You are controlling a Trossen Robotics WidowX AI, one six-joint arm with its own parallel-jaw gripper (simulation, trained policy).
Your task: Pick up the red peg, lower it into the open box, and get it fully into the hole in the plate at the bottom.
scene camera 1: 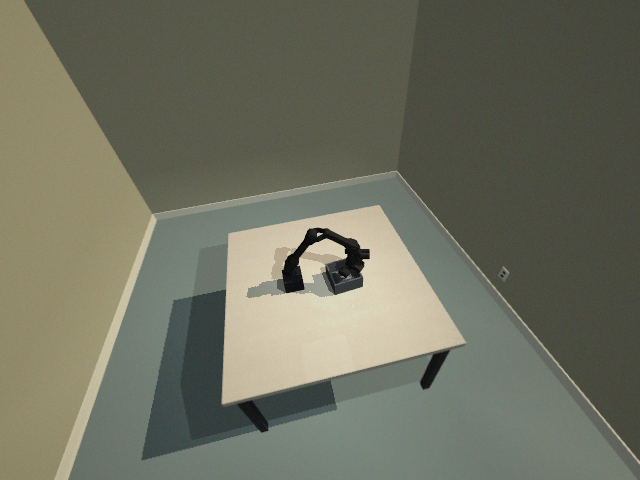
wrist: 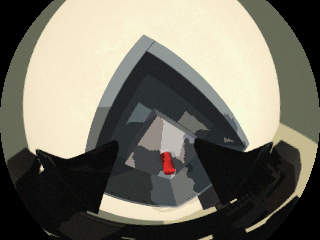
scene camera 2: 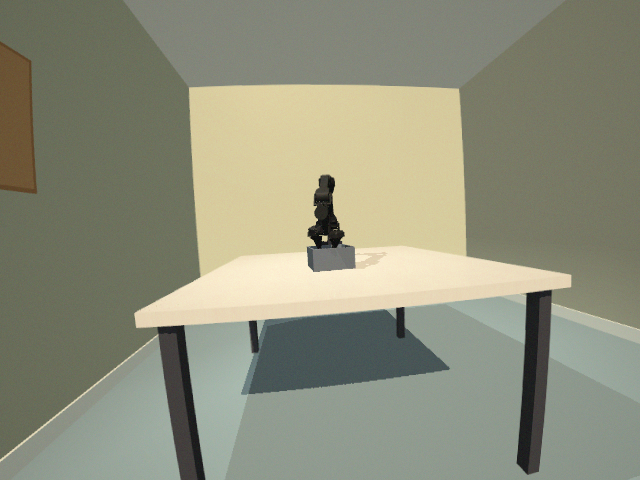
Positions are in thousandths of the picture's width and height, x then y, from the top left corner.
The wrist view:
my gripper: 489, 602
grey box: 470, 315
plate: 502, 556
